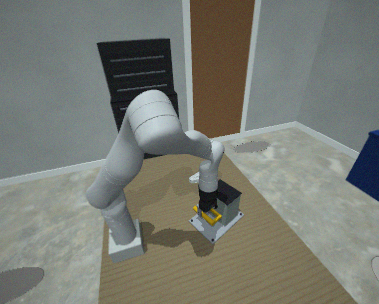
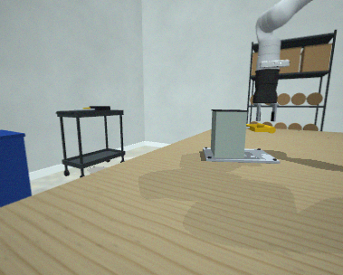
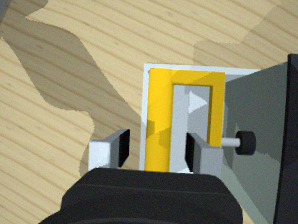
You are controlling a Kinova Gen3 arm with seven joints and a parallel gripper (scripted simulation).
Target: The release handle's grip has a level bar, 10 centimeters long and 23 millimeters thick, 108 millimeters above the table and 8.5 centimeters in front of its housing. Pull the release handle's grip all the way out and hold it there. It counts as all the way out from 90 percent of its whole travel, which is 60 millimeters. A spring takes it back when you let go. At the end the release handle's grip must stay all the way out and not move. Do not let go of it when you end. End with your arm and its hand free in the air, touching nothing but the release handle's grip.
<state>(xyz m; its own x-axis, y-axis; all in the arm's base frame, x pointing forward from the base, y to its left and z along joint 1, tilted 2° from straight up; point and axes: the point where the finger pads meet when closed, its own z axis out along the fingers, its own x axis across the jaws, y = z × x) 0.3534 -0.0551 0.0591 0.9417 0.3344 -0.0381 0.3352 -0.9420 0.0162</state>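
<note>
My hand is 14 cm above the light base plate, 9 cm short of it and 3 cm to the right of it.
</note>
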